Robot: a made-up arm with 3 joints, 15 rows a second.
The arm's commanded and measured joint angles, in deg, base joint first. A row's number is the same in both.
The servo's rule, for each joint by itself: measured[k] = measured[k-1] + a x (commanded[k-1-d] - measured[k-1]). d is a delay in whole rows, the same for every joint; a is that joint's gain. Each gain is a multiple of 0.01, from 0.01 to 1. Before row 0 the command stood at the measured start. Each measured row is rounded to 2 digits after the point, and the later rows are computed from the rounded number. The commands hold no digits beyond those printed.
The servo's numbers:
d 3
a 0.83 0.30 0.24
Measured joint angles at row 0:
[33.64 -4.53 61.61]
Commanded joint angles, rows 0 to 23:
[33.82 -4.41 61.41]
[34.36 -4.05 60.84]
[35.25 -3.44 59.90]
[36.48 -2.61 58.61]
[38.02 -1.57 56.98]
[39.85 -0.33 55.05]
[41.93 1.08 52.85]
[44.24 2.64 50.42]
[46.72 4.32 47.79]
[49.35 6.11 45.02]
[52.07 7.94 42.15]
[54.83 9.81 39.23]
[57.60 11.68 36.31]
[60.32 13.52 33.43]
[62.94 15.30 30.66]
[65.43 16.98 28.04]
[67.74 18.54 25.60]
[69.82 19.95 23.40]
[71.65 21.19 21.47]
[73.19 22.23 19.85]
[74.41 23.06 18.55]
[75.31 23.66 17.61]
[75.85 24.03 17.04]
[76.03 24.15 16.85]
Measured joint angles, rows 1 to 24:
[33.64 -4.53 61.61]
[33.64 -4.53 61.61]
[33.64 -4.53 61.61]
[33.79 -4.49 61.56]
[34.26 -4.36 61.39]
[35.08 -4.08 61.03]
[36.24 -3.64 60.45]
[37.72 -3.02 59.62]
[39.49 -2.21 58.52]
[41.52 -1.22 57.16]
[43.78 -0.06 55.54]
[46.22 1.25 53.68]
[48.82 2.71 51.60]
[51.52 4.28 49.33]
[54.27 5.94 46.91]
[57.03 7.66 44.37]
[59.76 9.42 41.74]
[62.40 11.18 39.08]
[64.91 12.92 36.43]
[67.26 14.61 33.83]
[69.38 16.21 31.33]
[71.26 17.70 28.96]
[72.86 19.06 26.77]
[74.15 20.26 24.80]

